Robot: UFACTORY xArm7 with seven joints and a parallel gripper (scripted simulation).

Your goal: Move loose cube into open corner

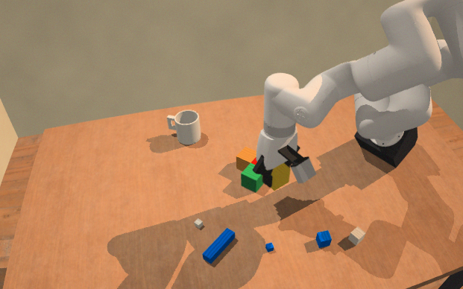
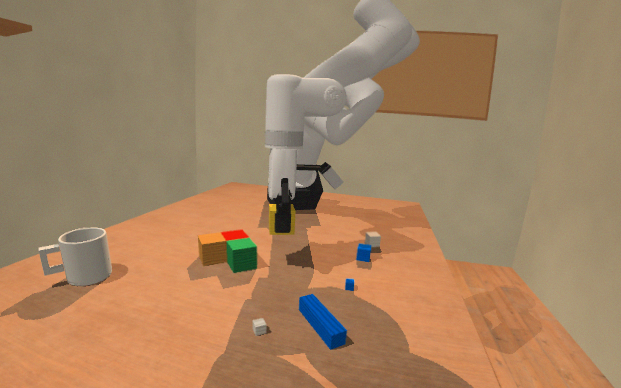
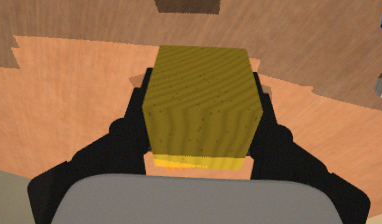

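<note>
My gripper is now 80 mm above the green cube, 60 mm to the left of it and 60 mm short of it. Also, from my hand: yellow cube: right at my hand; red cube: 100 mm to the right, 80 mm below, 30 mm ahead; orange cube: 130 mm to the right, 80 mm below, 70 mm ahead.
</note>
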